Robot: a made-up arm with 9 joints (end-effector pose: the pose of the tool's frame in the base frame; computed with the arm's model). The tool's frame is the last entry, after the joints. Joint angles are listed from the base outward.
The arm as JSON. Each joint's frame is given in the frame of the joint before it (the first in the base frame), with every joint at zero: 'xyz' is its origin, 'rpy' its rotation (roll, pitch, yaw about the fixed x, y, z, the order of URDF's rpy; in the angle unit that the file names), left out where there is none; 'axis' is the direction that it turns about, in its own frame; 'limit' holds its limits. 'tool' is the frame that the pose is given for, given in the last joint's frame.
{
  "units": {
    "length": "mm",
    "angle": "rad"
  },
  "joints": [
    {
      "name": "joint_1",
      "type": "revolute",
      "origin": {
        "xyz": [
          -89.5,
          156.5,
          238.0
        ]
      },
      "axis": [
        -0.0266,
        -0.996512,
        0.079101
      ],
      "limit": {
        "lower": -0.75,
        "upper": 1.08
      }
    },
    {
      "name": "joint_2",
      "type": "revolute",
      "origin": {
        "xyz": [
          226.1,
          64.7,
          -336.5
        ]
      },
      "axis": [
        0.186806,
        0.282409,
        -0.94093
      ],
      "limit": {
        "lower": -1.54,
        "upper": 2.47
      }
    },
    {
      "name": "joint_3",
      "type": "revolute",
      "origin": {
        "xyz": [
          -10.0,
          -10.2,
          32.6
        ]
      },
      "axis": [
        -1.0,
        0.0,
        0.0
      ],
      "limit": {
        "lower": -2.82,
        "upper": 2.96
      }
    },
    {
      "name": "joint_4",
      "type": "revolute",
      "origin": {
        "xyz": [
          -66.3,
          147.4,
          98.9
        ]
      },
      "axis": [
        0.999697,
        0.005,
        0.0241
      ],
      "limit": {
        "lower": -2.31,
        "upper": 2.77
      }
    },
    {
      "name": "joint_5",
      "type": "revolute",
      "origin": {
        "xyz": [
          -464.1,
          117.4,
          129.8
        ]
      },
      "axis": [
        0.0,
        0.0,
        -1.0
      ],
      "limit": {
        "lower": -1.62,
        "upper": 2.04
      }
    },
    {
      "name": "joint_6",
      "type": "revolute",
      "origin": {
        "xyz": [
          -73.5,
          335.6,
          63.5
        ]
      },
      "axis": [
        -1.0,
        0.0,
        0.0
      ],
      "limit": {
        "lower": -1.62,
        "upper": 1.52
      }
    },
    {
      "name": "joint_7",
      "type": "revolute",
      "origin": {
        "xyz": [
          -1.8,
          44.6,
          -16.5
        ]
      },
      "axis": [
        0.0,
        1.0,
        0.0
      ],
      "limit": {
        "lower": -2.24,
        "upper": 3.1
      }
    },
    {
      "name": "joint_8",
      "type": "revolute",
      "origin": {
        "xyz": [
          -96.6,
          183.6,
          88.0
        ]
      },
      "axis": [
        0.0,
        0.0,
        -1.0
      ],
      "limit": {
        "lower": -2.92,
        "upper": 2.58
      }
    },
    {
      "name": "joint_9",
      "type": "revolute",
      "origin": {
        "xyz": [
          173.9,
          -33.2,
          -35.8
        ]
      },
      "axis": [
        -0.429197,
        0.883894,
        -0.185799
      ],
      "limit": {
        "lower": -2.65,
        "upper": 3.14
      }
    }
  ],
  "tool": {
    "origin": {
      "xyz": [
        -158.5,
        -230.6,
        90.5
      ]
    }
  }
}
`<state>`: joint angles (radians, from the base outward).
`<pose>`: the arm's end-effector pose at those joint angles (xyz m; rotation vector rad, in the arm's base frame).
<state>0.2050 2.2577 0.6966 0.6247 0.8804 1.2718 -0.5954 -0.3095 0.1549</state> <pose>0.9126 -0.0588 0.2203 0.0003 2.0188 -1.1995</pose>
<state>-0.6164 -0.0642 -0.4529 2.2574 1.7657 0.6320 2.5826 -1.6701 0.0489</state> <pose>0.0308 0.2074 0.2225 -0.8105 -0.0903 0.4599</pose>
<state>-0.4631 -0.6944 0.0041 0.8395 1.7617 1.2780 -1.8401 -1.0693 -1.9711</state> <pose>-0.0560 0.4522 -0.1397 1.3594 -0.3917 1.6819</pose>
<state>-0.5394 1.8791 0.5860 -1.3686 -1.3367 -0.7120 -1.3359 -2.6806 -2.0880</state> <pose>0.7090 1.5679 -0.2324 2.9465 -0.7054 -0.3222</pose>
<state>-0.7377 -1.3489 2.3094 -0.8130 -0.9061 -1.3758 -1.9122 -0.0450 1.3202</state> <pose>-0.5939 -0.7992 -0.5367 -1.4291 -1.0881 0.5975</pose>
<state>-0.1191 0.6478 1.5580 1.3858 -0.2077 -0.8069 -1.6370 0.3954 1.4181</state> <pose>-0.3811 1.1456 0.2650 0.8046 0.1982 -1.1901</pose>
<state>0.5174 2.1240 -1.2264 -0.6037 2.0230 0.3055 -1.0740 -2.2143 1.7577</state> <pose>0.1862 -0.2494 0.0071 0.9157 2.1309 0.2238</pose>
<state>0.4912 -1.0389 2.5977 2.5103 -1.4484 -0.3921 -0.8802 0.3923 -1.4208</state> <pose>-0.0460 -0.4645 -0.3708 1.8213 -0.4384 1.8485</pose>
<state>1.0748 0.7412 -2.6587 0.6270 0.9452 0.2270 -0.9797 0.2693 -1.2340</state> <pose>0.1029 0.1107 -0.2278 -2.6412 -0.1695 1.5816</pose>
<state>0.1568 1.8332 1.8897 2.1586 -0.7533 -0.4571 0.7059 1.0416 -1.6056</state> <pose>0.3728 0.9941 0.4933 0.4057 -0.6627 -1.8021</pose>
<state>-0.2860 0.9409 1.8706 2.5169 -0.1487 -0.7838 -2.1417 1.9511 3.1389</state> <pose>0.2575 0.9255 0.0751 2.0680 -0.1846 0.7803</pose>
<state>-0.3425 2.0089 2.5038 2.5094 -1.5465 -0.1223 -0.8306 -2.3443 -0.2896</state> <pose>0.7741 1.0447 0.5135 0.0639 -0.6525 1.6282</pose>
